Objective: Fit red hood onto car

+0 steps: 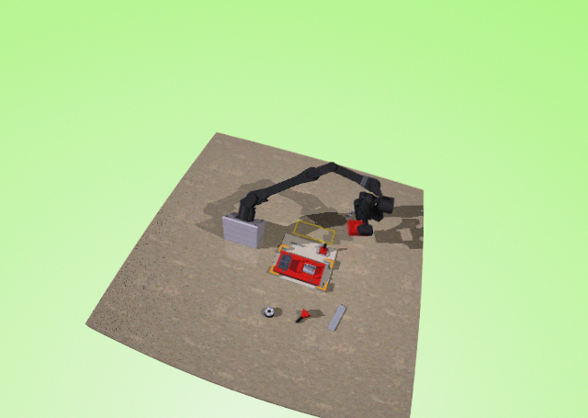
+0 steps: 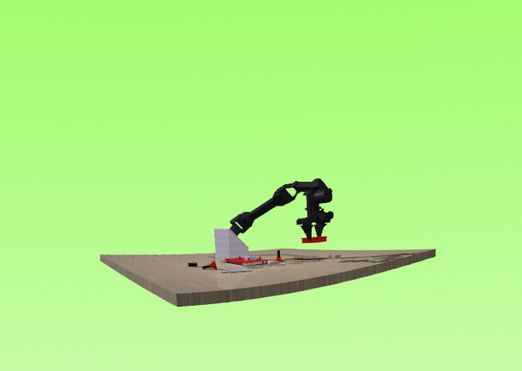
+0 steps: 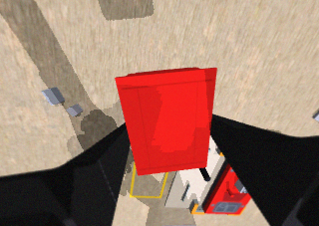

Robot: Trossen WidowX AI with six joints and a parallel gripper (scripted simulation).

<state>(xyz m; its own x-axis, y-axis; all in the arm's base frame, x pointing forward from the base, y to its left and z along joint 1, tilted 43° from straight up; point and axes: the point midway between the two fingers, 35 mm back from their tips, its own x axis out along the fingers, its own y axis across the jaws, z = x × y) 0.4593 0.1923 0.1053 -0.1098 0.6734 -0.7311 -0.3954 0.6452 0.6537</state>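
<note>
Now: gripper tip 250 mm to the left of the grey engine block, 130 mm past it and 80 mm above it. Also, from my gripper tip: small wheel (500 mm to the right, 200 mm behind, 90 mm below); then red hood (right at my gripper tip).
</note>
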